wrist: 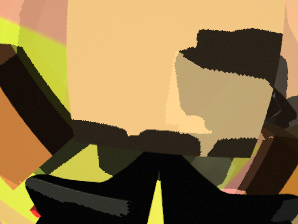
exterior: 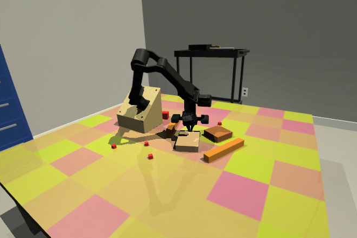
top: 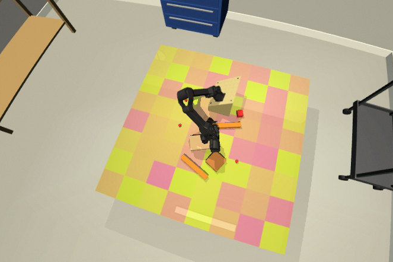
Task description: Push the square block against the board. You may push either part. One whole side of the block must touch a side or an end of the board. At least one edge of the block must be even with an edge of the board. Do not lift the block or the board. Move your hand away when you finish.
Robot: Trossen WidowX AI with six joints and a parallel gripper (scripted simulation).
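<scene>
Right now my gripper tip is 40 mm short of the flat tan square block, 80 mm to the left of it and 10 mm below it. The rest, counted from my gripper tip: red cube 260 mm behind, 100 mm to the left, 10 mm above; then brown square block 120 mm ahead, 70 mm to the left, 10 mm above.
</scene>
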